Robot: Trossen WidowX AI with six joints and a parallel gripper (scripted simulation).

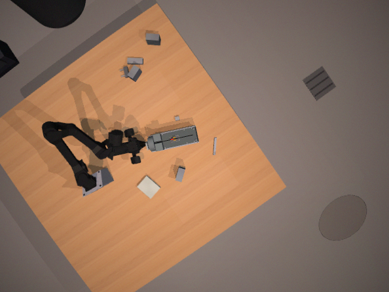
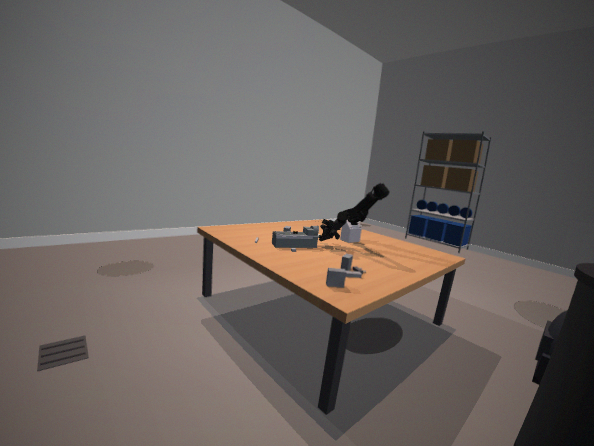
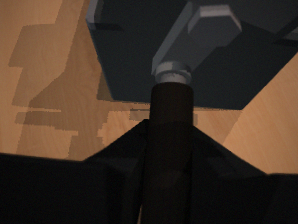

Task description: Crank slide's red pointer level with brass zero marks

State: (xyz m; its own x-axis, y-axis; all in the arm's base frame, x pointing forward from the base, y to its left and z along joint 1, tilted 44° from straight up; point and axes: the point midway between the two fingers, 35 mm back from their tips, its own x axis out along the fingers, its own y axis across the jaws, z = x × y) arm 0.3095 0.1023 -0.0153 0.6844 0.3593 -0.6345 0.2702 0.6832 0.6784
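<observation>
The red pointer lies 140 mm ahead of my gripper tip, 50 mm to the right of it and 50 mm above it. Also, from my gripper tip: white square plate (110 mm behind, 220 mm to the right, 20 mm below); small grey cube (220 mm ahead, 40 mm to the left, 30 mm below); dark crank handle (20 mm behind, 30 mm above).
</observation>
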